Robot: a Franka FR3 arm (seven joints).
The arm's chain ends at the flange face. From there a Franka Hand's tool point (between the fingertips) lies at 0.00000 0.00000 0.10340 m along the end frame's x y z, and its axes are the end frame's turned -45 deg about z.
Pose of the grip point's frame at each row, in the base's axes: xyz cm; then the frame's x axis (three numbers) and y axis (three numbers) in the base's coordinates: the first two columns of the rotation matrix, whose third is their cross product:
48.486, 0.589, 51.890, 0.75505, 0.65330, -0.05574, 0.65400, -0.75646, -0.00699
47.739, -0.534, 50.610, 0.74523, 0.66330, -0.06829, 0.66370, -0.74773, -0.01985
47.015, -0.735, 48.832, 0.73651, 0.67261, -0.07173, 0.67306, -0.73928, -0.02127
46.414, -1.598, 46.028, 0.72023, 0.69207, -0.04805, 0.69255, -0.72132, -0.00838
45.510, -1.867, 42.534, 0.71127, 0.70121, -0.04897, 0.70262, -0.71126, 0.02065
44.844, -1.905, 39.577, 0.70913, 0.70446, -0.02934, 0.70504, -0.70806, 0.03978
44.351, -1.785, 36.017, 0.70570, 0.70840, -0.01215, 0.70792, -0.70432, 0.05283
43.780, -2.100, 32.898, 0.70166, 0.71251, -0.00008, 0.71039, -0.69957, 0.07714
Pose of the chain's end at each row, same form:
48.969, 0.911, 62.214, 0.99635, -0.07295, -0.04436, -0.07145, -0.99685, 0.03447
48.403, -0.218, 60.924, 0.99626, -0.05970, -0.06232, -0.05765, -0.99775, 0.03425
47.711, -0.398, 59.143, 0.99672, -0.04714, -0.06576, -0.04487, -0.99836, 0.03568
46.832, -1.316, 56.356, 0.99899, -0.02068, -0.03990, -0.01957, -0.99942, 0.02805
45.720, -1.359, 52.859, 0.99977, -0.00711, -0.02003, -0.00612, -0.99877, 0.04923
44.769, -1.399, 49.904, 0.99997, -0.00255, 0.00738, -0.00289, -0.99880, 0.04888
44.053, -1.311, 46.342, 0.99958, 0.00288, 0.02877, 0.00157, -0.99894, 0.04595
43.212, -1.540, 43.207, 0.99847, 0.00915, 0.05449, 0.00617, -0.99849, 0.05460

